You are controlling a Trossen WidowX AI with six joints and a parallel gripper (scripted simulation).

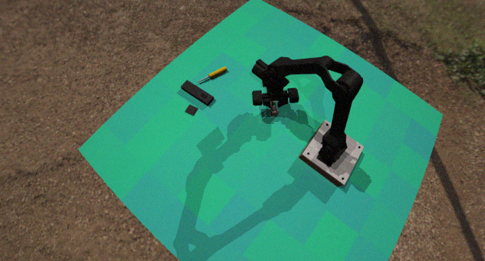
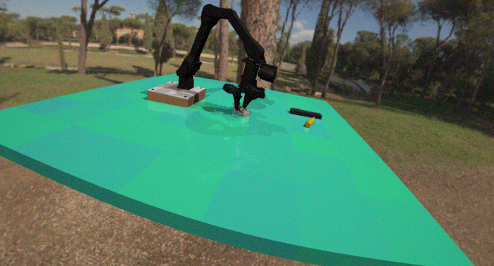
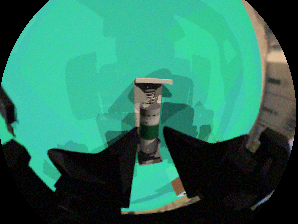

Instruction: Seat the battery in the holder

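My gripper tip is now 1 cm below the battery. The rest, counted from my gripper tip: long black bar 32 cm ahead, 15 cm to the left; then small black square 29 cm ahead, 23 cm to the left, 1 cm below; then yellow-handled screwdriver 33 cm ahead, 4 cm to the left.
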